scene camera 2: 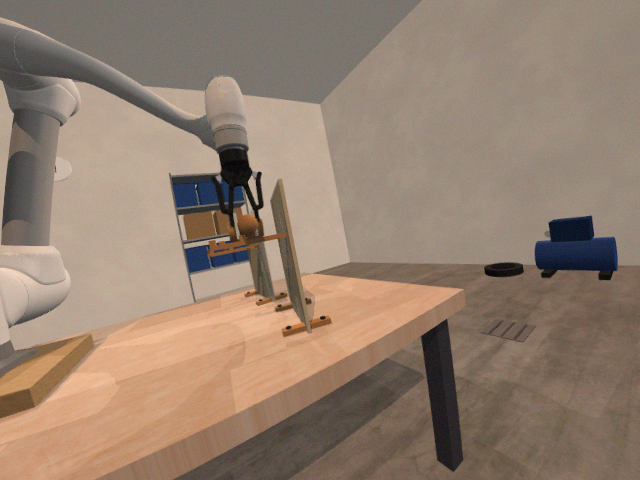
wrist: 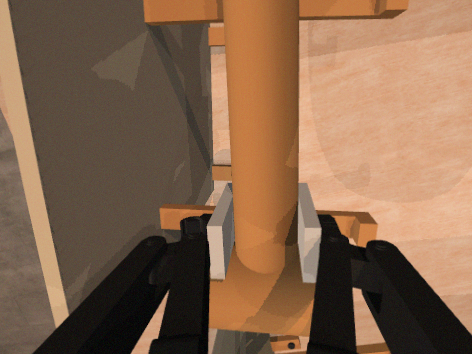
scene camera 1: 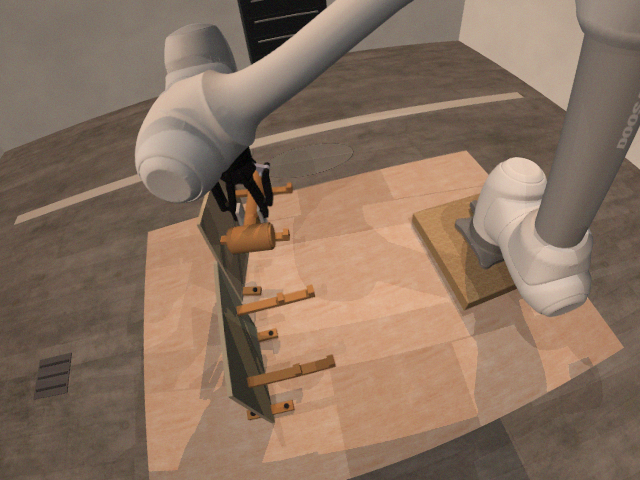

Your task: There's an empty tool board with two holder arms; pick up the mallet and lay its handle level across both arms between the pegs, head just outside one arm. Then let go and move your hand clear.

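My gripper (scene camera 1: 252, 210) (scene camera 2: 245, 222) (wrist: 266, 202) points down and is shut on the mallet's handle (wrist: 265, 100), close to the head. The mallet head (scene camera 1: 251, 238) (scene camera 2: 247, 225) (wrist: 260, 310) is a light-brown cylinder. The handle runs along the far board (scene camera 1: 219, 242) (wrist: 110, 135), over its far holder arm (scene camera 1: 279, 190) (wrist: 345, 7) and near holder arm (scene camera 1: 282, 235) (wrist: 187, 216). The head is at the near arm's outer side. End pegs show to the right of the handle; the inner pegs are hidden. Whether the handle touches the arms cannot be told.
A second board (scene camera 1: 240, 351) (scene camera 2: 292, 258) stands nearer scene camera 1, with two arms (scene camera 1: 297, 296) (scene camera 1: 279, 377) sticking out. Both boards stand on small feet on the wooden table (scene camera 1: 387, 310) (scene camera 2: 180, 382). The robot base is on a brown block (scene camera 1: 439, 248) (scene camera 2: 56, 366).
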